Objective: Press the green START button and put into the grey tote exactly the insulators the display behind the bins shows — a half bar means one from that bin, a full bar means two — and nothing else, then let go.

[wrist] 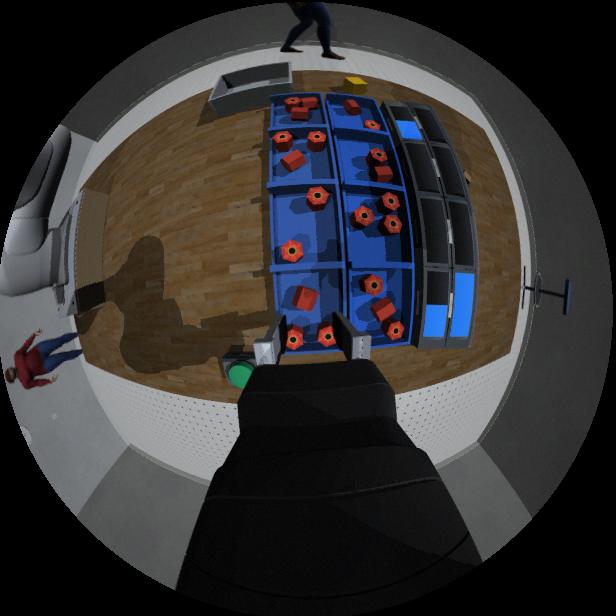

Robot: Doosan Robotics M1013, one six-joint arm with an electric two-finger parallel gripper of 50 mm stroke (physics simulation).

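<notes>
In the wrist view my gripper (313, 340) is open and empty, high above the near end of the blue bins (340, 221). The bins stand in two columns and hold red hexagonal insulators, such as one (317, 197) in the left column. The green START button (240, 373) is just left of my left finger, at the table's near edge. The display (441, 224) runs along the right of the bins. It shows a full lit bar (462, 304) and a half bar (434, 320) at the near end, and a lit bar (409, 129) at the far end. The grey tote (251, 86) is at the far left.
A small yellow block (355, 84) lies at the far edge beyond the bins. A grey robot base (34, 224) stands at the left. Two people stand off the table, one at the left (35, 360) and one at the far side (310, 28).
</notes>
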